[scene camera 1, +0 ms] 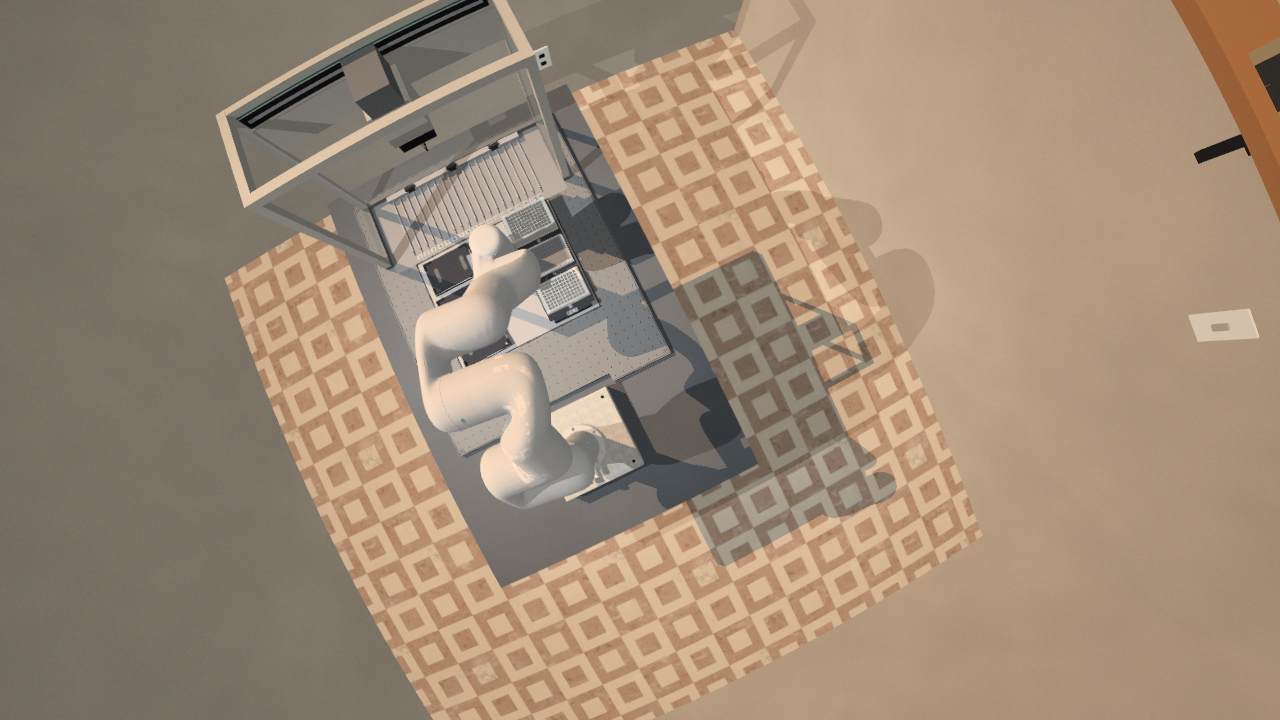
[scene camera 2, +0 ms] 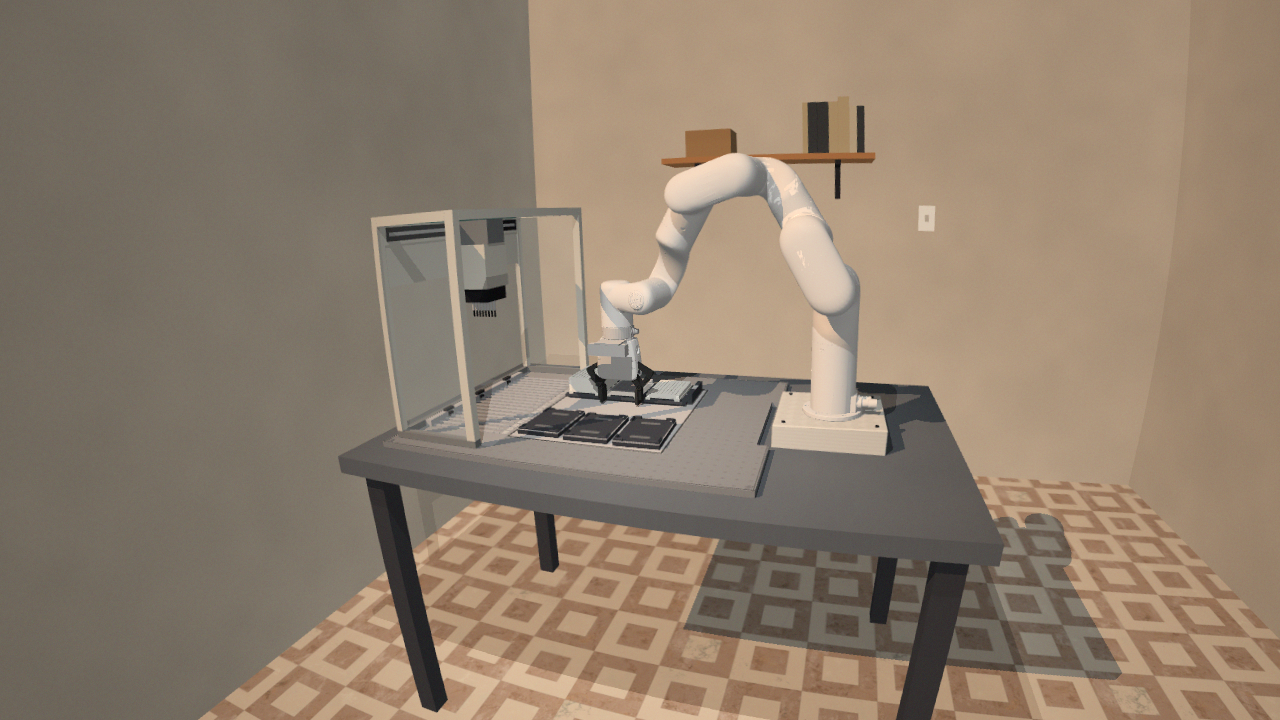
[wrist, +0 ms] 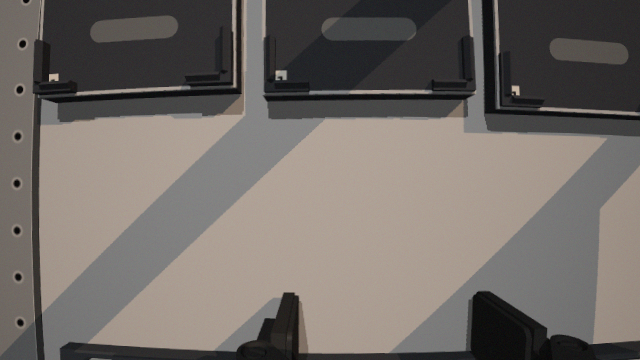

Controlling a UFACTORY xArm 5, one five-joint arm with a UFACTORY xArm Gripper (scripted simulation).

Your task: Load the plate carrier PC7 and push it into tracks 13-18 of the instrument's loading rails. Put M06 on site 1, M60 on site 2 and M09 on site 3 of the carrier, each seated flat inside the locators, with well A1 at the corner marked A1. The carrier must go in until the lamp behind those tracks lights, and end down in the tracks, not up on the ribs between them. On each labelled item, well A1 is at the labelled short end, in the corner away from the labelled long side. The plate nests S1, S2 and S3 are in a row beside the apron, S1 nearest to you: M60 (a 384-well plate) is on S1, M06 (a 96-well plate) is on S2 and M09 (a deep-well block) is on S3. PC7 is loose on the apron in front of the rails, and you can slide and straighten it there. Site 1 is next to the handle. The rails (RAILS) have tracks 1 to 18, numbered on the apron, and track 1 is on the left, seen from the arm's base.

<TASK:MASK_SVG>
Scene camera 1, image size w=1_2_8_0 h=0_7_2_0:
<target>white plate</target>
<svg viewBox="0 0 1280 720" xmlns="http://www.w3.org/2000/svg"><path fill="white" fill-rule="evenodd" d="M577 266L540 284L537 293L548 315L591 295Z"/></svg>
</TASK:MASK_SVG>
